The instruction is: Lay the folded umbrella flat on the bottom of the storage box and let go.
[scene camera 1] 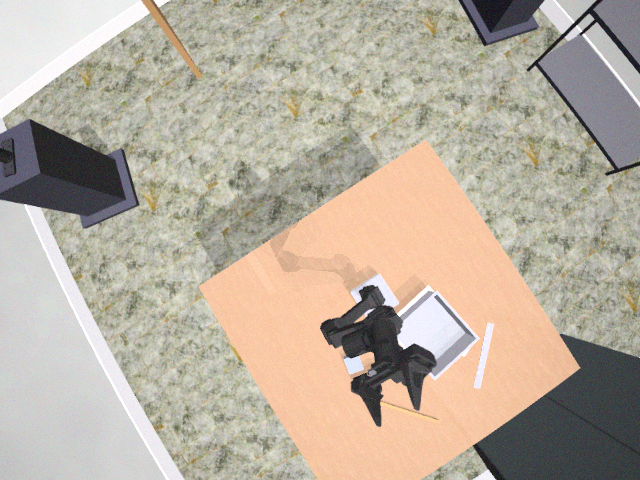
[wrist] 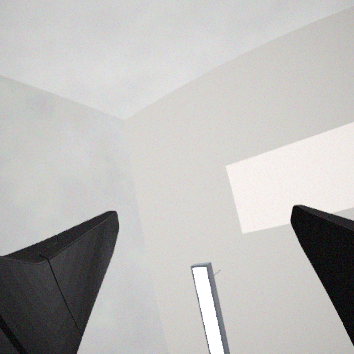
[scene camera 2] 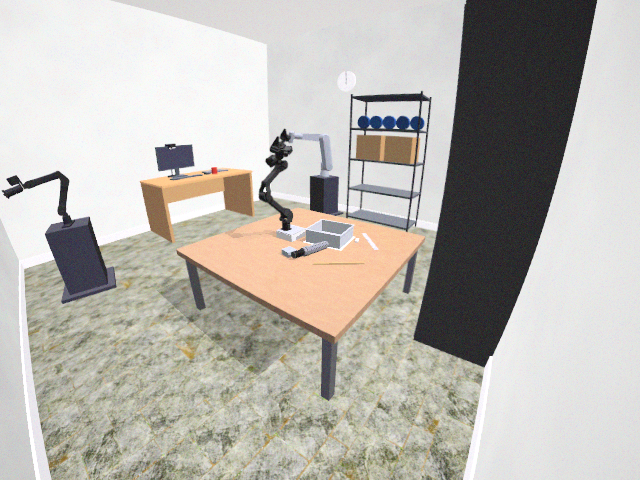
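Observation:
The folded umbrella, grey with a black handle end, lies on the table in front of the storage box in scene camera 2; whether it touches the box is unclear. In scene camera 1 the arm hides most of it. The open-topped grey storage box stands upright beside the arm's base, and the part of its bottom that shows is bare. My gripper is open and empty, raised high above the table and pointing upward. The umbrella and box do not show in the wrist view.
A small pale block lies by the umbrella's handle. A thin yellowish stick lies nearer the table's front. A white strip lies beyond the box. A tall dark cabinet stands beside the table.

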